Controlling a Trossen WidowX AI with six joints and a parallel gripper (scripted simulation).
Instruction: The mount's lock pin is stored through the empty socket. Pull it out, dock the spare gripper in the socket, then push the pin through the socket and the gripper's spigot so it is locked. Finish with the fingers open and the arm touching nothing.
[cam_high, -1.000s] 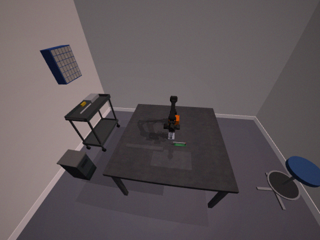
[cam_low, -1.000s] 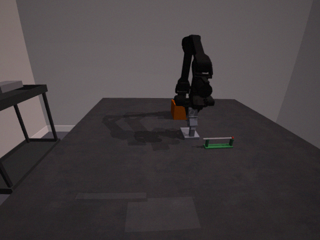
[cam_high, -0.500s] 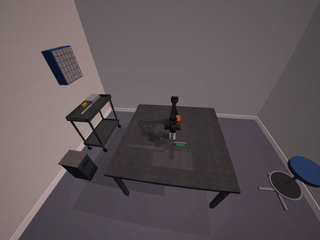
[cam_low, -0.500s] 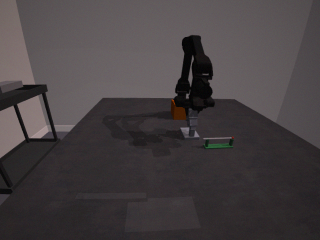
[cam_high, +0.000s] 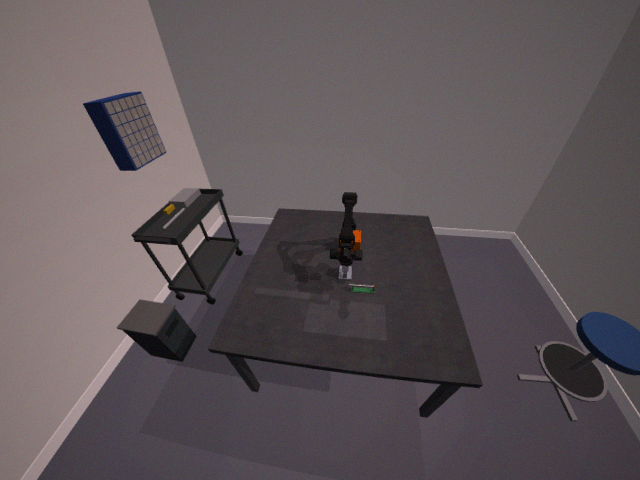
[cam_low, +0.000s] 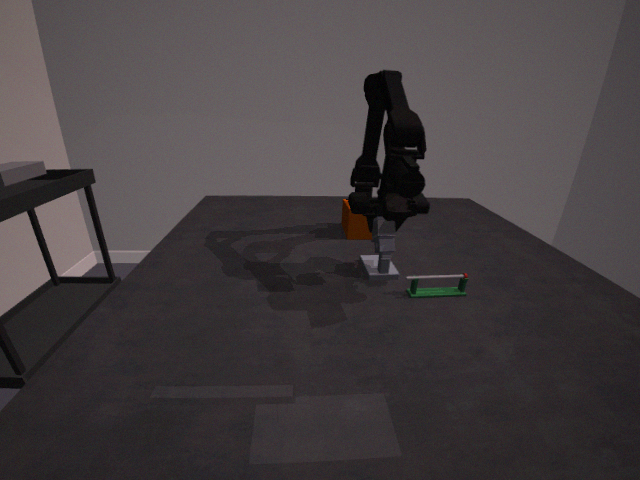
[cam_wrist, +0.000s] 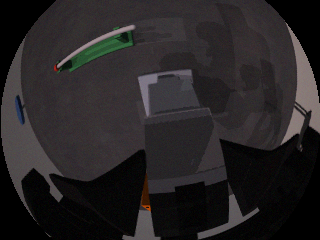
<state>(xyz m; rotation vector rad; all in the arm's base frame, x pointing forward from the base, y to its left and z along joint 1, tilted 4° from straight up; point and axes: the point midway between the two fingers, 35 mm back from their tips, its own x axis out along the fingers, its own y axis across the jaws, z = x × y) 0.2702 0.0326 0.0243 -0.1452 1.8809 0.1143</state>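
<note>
The spare gripper lies 10 mm above my gripper tip. The rest, counted from my gripper tip: grey mount: 10 mm ahead, 60 mm below; green cradle: 110 mm ahead, 130 mm to the left, 90 mm below.
</note>
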